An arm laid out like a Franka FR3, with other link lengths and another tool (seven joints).
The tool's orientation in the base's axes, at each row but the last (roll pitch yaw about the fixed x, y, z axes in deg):
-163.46 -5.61 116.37
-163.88 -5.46 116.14
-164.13 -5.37 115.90
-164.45 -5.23 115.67
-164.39 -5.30 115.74
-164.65 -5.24 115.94
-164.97 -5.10 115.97
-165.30 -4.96 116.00
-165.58 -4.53 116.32
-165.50 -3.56 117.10
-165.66 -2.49 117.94
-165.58 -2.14 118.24
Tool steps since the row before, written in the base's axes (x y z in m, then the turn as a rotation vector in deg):
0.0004 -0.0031 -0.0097 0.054 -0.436 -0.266
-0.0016 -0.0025 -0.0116 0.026 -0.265 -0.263
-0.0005 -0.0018 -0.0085 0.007 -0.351 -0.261
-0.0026 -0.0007 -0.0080 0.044 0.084 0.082
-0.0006 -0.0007 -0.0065 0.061 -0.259 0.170
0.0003 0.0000 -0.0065 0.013 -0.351 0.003
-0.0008 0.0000 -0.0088 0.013 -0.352 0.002
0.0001 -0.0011 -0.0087 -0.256 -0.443 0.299
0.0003 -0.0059 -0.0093 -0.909 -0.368 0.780
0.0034 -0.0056 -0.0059 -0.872 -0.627 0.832
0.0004 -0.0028 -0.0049 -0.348 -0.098 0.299
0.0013 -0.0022 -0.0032 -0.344 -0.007 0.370
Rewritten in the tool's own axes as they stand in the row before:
-0.0039 0.0017 0.0093 -0.439 -0.075 0.256
-0.0026 0.0007 0.0117 -0.273 -0.024 0.255
-0.0022 0.0011 0.0084 -0.342 -0.079 0.261
-0.0002 -0.0004 0.0084 0.064 0.053 -0.094
-0.0010 0.0009 0.0064 -0.243 -0.107 -0.171
-0.0007 0.0020 0.0062 -0.320 -0.145 0.006
-0.0004 0.0016 0.0087 -0.321 -0.146 0.007
-0.0018 0.0018 0.0084 -0.259 -0.492 -0.204
-0.0061 -0.0001 0.0091 0.135 -1.139 -0.504
-0.0069 0.0018 0.0052 -0.109 -1.238 -0.548
-0.0029 0.0003 0.0049 0.089 -0.416 -0.199
-0.0027 0.0009 0.0030 0.170 -0.387 -0.276

